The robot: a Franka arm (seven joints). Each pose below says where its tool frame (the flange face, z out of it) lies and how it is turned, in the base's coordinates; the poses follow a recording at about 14 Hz.
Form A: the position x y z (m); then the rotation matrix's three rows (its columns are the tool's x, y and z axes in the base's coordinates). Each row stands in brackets.
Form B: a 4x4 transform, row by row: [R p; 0 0 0 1], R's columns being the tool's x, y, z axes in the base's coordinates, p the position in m. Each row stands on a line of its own. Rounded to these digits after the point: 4 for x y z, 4 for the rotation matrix.
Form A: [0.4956 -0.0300 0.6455], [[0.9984 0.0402 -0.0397], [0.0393 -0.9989 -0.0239], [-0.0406 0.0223 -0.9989]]
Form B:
0.9984 0.0402 -0.0397 0.4956
0.0393 -0.9989 -0.0239 -0.0300
-0.0406 0.0223 -0.9989 0.6455
0 0 0 1

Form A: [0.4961 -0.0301 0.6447], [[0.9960 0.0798 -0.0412], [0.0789 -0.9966 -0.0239], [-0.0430 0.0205 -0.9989]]
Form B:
0.9960 0.0798 -0.0412 0.4961
0.0789 -0.9966 -0.0239 -0.0301
-0.0430 0.0205 -0.9989 0.6447
0 0 0 1

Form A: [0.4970 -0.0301 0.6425], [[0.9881 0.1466 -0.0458], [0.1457 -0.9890 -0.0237], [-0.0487 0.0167 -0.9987]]
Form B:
0.9881 0.1466 -0.0458 0.4970
0.1457 -0.9890 -0.0237 -0.0301
-0.0487 0.0167 -0.9987 0.6425
0 0 0 1

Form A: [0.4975 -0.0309 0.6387], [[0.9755 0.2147 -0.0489], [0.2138 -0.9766 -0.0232], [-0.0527 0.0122 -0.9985]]
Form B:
0.9755 0.2147 -0.0489 0.4975
0.2138 -0.9766 -0.0232 -0.0309
-0.0527 0.0122 -0.9985 0.6387
0 0 0 1

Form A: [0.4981 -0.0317 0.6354], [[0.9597 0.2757 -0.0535], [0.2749 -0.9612 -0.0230], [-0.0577 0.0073 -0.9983]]
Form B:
0.9597 0.2757 -0.0535 0.4981
0.2749 -0.9612 -0.0230 -0.0317
-0.0577 0.0073 -0.9983 0.6354
0 0 0 1

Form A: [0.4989 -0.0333 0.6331], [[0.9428 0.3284 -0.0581], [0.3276 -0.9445 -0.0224], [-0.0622 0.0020 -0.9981]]
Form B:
0.9428 0.3284 -0.0581 0.4989
0.3276 -0.9445 -0.0224 -0.0333
-0.0622 0.0020 -0.9981 0.6331
0 0 0 1

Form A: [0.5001 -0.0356 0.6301], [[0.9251 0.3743 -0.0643], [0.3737 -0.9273 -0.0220], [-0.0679 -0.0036 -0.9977]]
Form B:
0.9251 0.3743 -0.0643 0.5001
0.3737 -0.9273 -0.0220 -0.0356
-0.0679 -0.0036 -0.9977 0.6301
0 0 0 1

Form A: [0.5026 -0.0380 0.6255], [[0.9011 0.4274 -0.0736], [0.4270 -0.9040 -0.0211], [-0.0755 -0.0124 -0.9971]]
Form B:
0.9011 0.4274 -0.0736 0.5026
0.4270 -0.9040 -0.0211 -0.0380
-0.0755 -0.0124 -0.9971 0.6255
0 0 0 1

